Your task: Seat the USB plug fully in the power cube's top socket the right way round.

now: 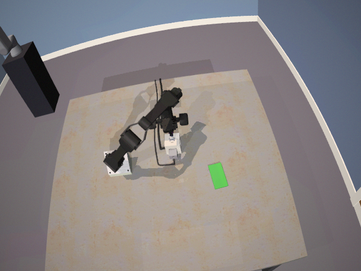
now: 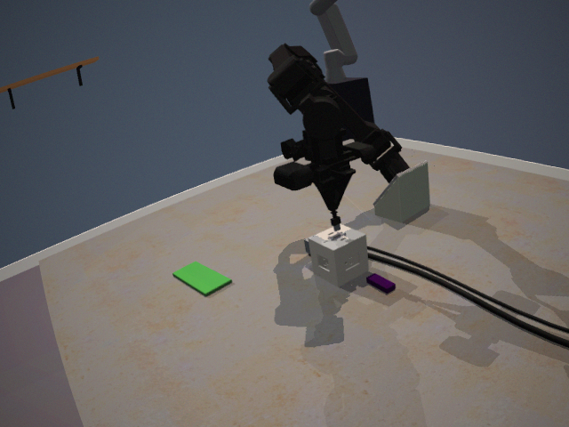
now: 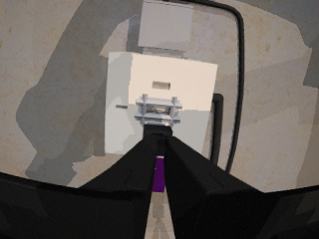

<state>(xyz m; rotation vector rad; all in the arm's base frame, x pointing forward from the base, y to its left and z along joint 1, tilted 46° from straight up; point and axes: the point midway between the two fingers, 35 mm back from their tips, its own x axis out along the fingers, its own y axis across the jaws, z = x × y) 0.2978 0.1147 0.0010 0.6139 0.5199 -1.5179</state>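
Right now my gripper tip is 20 mm above the usb plug. The rest, counted from my gripper tip: purple block: 10 mm behind, 100 mm to the left, 120 mm below; then socket: 60 mm below; then flat green pad: 200 mm ahead, 210 mm to the right, 130 mm below.
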